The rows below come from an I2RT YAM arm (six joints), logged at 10 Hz.
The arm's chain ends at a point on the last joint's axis. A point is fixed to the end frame.
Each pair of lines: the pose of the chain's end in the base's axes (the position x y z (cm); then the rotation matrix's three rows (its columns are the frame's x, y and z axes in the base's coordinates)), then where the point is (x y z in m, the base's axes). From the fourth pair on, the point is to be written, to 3 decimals.
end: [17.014 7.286 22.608], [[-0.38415 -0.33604 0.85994], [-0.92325 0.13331 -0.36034], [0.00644 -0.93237 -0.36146]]
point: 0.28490 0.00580 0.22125
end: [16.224 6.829 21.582], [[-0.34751 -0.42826 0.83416], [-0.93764 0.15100 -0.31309], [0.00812 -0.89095 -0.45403]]
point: 0.27841 0.00610 0.19770
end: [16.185 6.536 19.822], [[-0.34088 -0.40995 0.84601], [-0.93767 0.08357 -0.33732], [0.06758 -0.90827 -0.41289]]
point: 0.27882 0.00305 0.18703
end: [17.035 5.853 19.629], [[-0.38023 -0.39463 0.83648], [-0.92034 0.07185 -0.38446], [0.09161 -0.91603 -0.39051]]
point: 0.285 -0.009 0.189
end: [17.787 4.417 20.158], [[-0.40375 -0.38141 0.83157], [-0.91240 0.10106 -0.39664], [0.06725 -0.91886 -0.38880]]
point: 0.291 -0.026 0.194
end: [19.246 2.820 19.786], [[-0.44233 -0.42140 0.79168], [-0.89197 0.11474 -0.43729], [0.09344 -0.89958 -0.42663]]
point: 0.301 -0.047 0.185
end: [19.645 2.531 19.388], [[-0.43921 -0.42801 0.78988], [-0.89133 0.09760 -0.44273], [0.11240 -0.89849 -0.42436]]
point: 0.305 -0.050 0.182
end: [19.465 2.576 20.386], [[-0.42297 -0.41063 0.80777], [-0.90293 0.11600 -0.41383], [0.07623 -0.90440 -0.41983]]
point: 0.305 -0.047 0.192
